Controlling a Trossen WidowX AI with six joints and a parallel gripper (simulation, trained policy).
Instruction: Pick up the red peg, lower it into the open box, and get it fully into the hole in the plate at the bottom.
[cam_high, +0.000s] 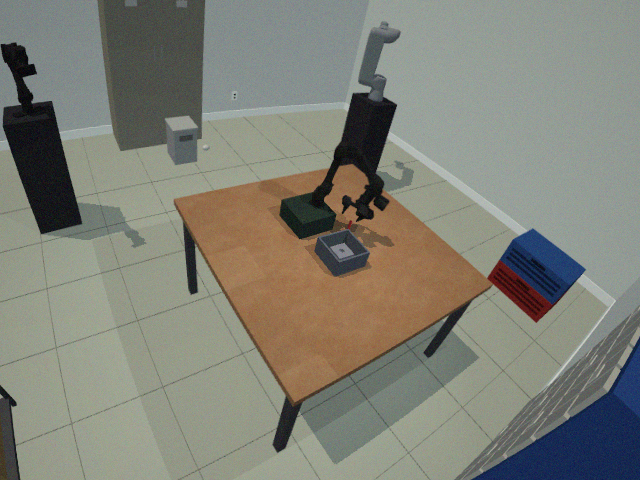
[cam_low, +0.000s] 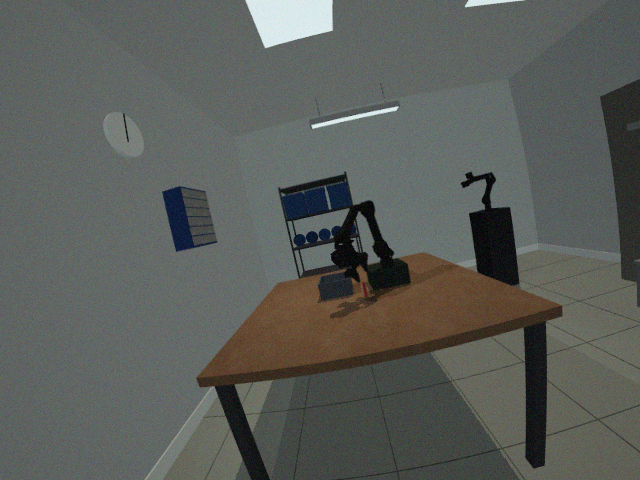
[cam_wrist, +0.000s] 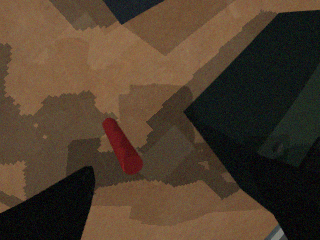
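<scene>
Now: gripper tip 2 cm to the right of the red peg and 7 cm above it. From my gripper tip the other things lie so: plate 15 cm ahead, 16 cm to the right, 6 cm below; then grey box 15 cm ahead, 16 cm to the right, 8 cm below.
</scene>
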